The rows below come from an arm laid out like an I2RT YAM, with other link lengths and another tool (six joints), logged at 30 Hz.
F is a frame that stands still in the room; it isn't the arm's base.
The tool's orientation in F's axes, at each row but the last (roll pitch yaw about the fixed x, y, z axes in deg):
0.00 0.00 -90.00
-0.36 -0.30 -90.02
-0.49 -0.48 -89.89
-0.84 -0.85 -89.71
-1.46 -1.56 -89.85
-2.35 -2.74 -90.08
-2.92 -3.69 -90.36
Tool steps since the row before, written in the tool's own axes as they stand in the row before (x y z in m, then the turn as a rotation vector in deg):
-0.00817 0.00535 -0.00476 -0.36 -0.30 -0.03
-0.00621 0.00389 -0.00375 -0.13 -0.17 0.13
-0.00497 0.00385 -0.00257 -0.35 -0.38 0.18
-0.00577 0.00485 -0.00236 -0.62 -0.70 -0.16
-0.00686 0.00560 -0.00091 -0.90 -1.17 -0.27
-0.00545 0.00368 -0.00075 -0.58 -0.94 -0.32
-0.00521 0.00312 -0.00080 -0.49 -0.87 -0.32
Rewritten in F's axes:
0.00535 0.00817 -0.00476 -0.30 0.36 -0.03
0.00387 0.00619 -0.00381 -0.17 0.13 0.13
0.00382 0.00496 -0.00264 -0.38 0.35 0.18
0.00479 0.00576 -0.00252 -0.71 0.61 -0.16
0.00556 0.00684 -0.00124 -1.18 0.89 -0.26
0.00365 0.00540 -0.00116 -0.95 0.57 -0.31
0.00311 0.00512 -0.00129 -0.88 0.48 -0.31

